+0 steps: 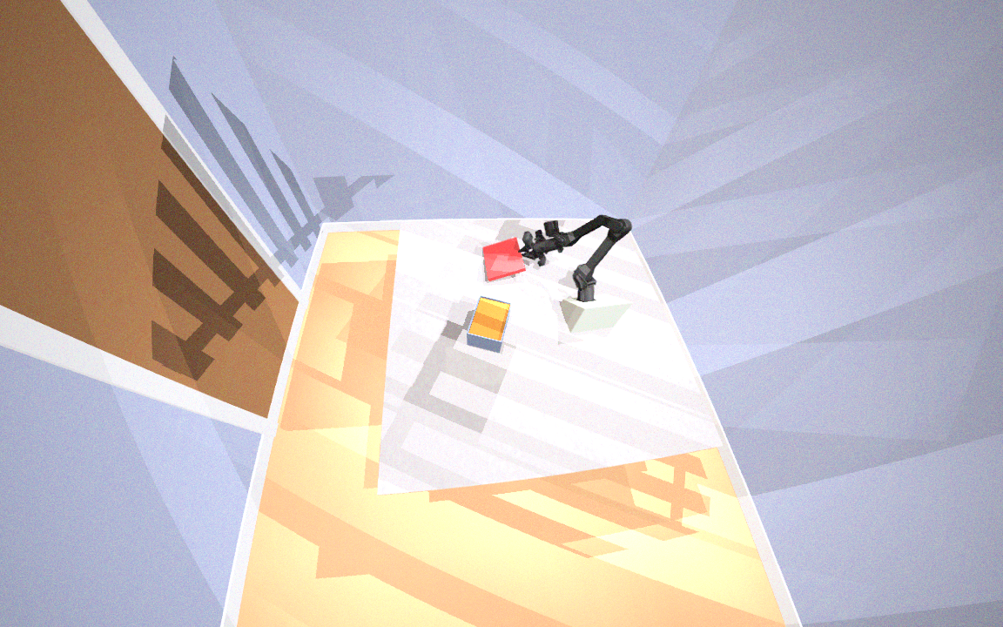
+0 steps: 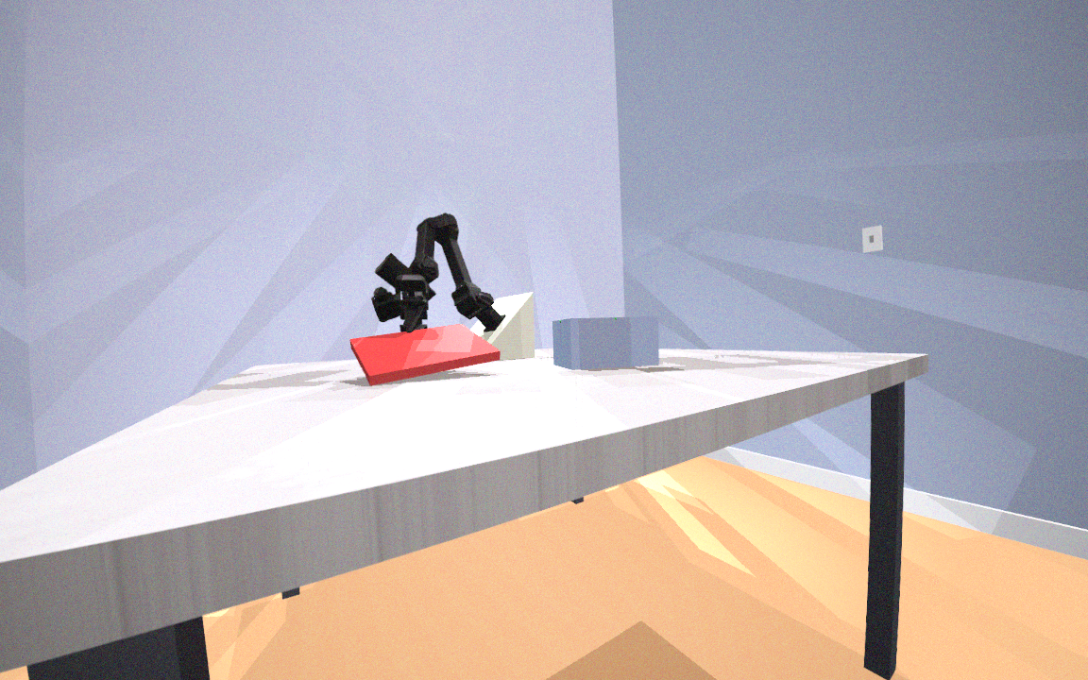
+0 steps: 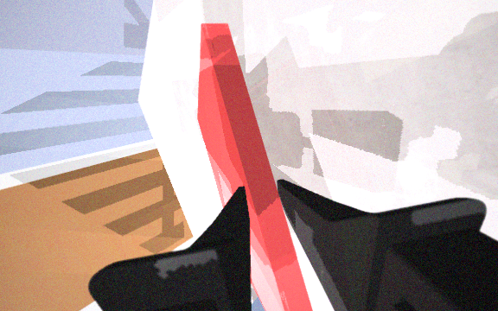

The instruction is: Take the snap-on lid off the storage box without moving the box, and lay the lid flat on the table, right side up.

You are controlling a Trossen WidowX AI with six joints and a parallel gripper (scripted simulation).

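My gripper tip is 8 cm short of the red lid and 2 cm above it. Also, from my gripper tip: blue-grey storage box: 23 cm ahead, 34 cm to the left, 2 cm below.
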